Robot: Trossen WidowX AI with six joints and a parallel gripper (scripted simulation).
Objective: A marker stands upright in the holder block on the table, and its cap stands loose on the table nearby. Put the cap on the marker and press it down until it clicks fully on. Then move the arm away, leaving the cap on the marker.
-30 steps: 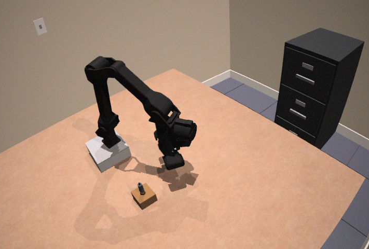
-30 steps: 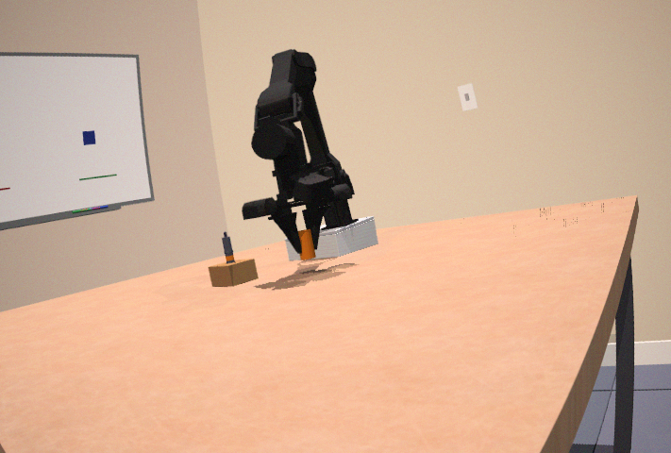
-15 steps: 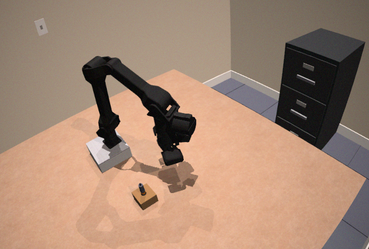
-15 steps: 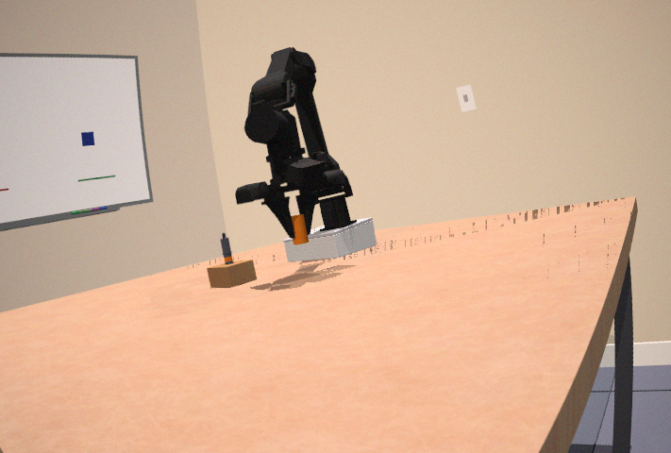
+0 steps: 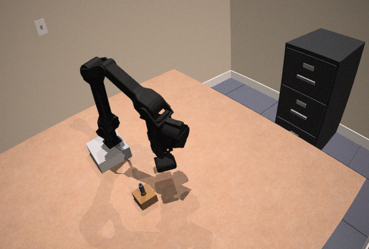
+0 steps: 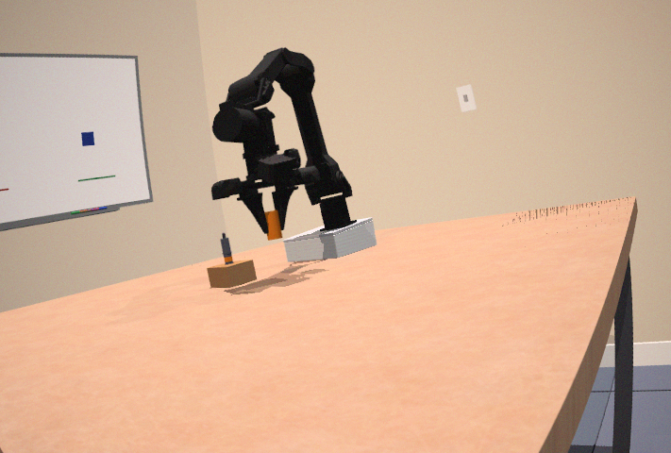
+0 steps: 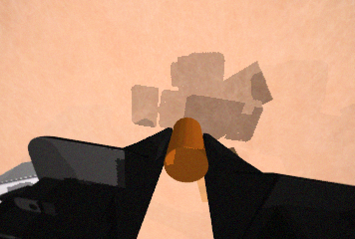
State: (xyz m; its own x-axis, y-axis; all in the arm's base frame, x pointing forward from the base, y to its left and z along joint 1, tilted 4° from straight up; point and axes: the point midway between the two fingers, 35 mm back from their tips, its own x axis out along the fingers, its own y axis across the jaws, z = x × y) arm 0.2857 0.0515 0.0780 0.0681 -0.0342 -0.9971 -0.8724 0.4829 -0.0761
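The tan holder block lies 1 cm ahead of my gripper tip, 12 cm to the right of it and 7 cm below it. Round my gripper tip: orange cap 1 cm above.
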